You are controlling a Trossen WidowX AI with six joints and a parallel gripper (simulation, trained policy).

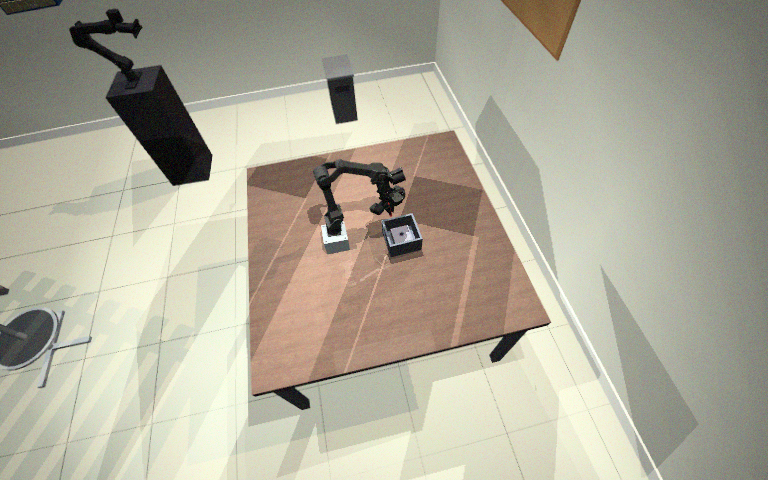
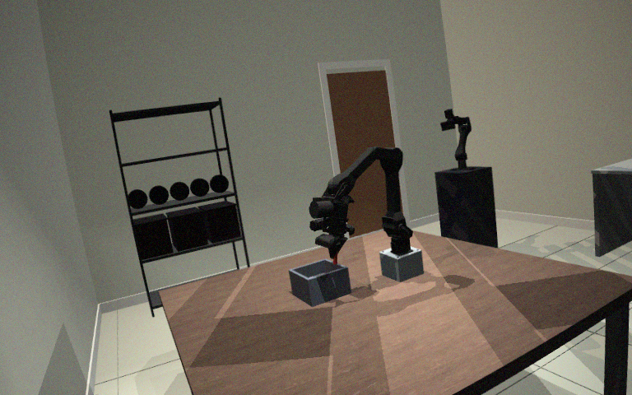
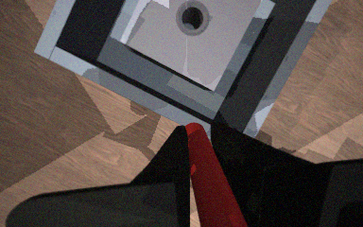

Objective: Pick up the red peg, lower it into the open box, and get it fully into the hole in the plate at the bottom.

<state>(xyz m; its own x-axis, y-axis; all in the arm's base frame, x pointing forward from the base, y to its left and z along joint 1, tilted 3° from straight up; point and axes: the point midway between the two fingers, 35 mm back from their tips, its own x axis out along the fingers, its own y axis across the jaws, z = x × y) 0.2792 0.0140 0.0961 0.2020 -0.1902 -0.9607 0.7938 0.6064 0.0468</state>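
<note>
Right now my gripper tip is 4 cm short of the grey box, 7 cm to the left of it and 12 cm above it. Also, from my gripper tip: red peg 1 cm behind, 1 cm to the left, 2 cm above.
</note>
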